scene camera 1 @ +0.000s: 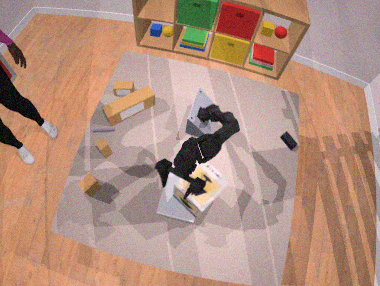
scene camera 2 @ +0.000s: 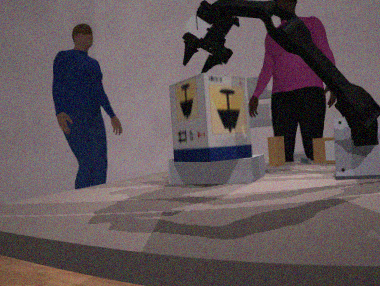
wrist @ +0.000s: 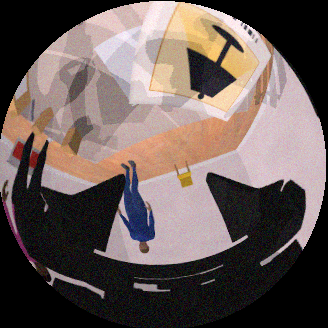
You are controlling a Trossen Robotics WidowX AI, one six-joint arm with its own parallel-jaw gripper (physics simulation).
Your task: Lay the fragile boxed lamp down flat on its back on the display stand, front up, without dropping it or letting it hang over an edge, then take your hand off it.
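Places are measured from the arm's base along level axes (x back, y down, z right), in millimetres.
Pixels of known places: gripper, between the fingertips: (scene camera 1: 173,193) (scene camera 2: 193,69) (wrist: 166,177); arm's base, origin of its link: (scene camera 1: 201,114) (scene camera 2: 364,136).
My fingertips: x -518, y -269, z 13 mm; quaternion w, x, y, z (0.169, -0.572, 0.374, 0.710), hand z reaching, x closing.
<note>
Ahead of a thing's pixels: the offset from my fingertips to its top centre. Level surfaces: height alone.
The boxed lamp (scene camera 1: 213,189) (scene camera 2: 212,120) (wrist: 167,72) is a white box with yellow lamp pictures and a navy band at its bottom. It stands upright on the pale grey display stand (scene camera 1: 169,207) (scene camera 2: 216,171) (wrist: 117,56), not lying flat. In scene view 2 its base sits within the stand's visible edges; the far edges are hidden. Lamp pictures show on two side faces and on the top face. My gripper (scene camera 1: 175,190) (scene camera 2: 195,67) (wrist: 166,177) is open and empty, just above the box's top in scene view 2, with a wide gap between its fingers.
Cardboard-coloured blocks @[dz +407, dx +480, dy +265 mm] (scene camera 1: 131,105) @[dz +442, dx +183, dy +245 mm] (scene camera 1: 104,147) @[dz +442, dx -34, dy +255 mm] (scene camera 1: 90,184) lie on the grey mat @[dy +374 mm] (scene camera 1: 230,250). A small black object @[dz -582, dx +573, dy +340 mm] (scene camera 1: 288,140) lies at the right. A cubby shelf (scene camera 1: 172,50) stands behind. Two people (scene camera 2: 87,110) (scene camera 2: 297,60) stand nearby.
</note>
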